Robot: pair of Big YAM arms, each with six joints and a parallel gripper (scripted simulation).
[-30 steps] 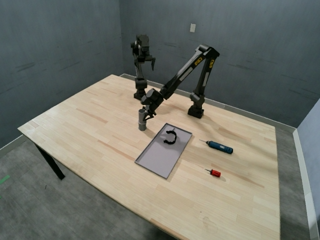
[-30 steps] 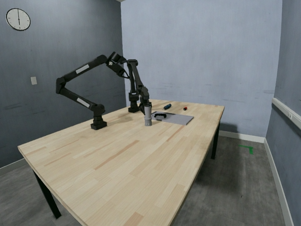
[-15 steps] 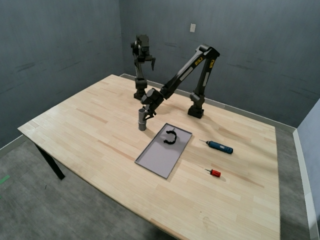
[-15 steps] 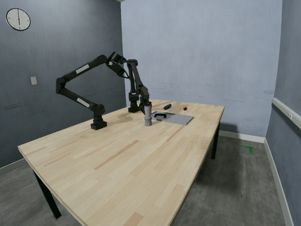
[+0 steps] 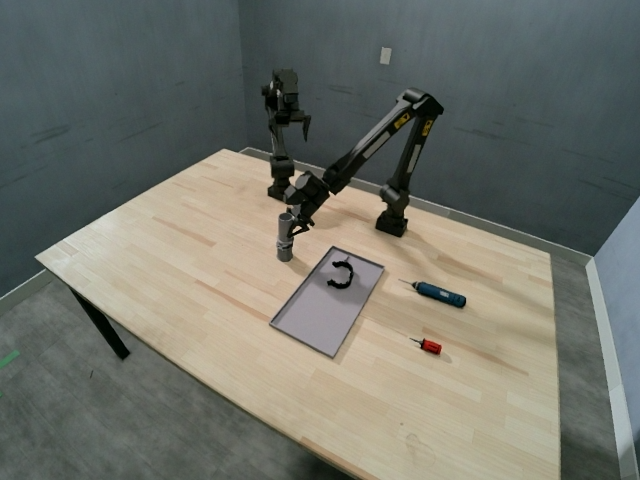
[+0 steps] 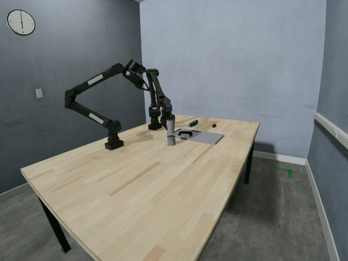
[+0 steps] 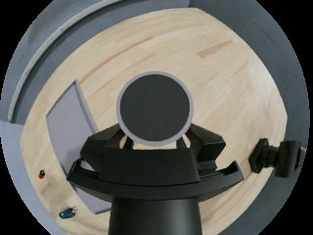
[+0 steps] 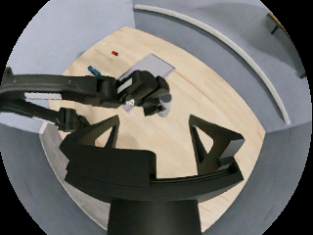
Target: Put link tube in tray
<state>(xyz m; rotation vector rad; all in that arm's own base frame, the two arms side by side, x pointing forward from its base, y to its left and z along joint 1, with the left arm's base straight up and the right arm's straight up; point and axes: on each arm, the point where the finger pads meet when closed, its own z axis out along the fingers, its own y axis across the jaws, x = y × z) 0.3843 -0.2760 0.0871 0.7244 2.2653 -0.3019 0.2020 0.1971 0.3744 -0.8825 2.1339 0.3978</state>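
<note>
My left gripper is now 10 mm short of the grey joint module, 10 mm to the left of it and 90 mm above it. Round my left hand: flat grey tray: 100 mm ahead, 230 mm to the left, 110 mm below; grey link tube: 10 mm ahead, 10 mm above; red screwdriver: 170 mm ahead, 550 mm to the left, 100 mm below.
</note>
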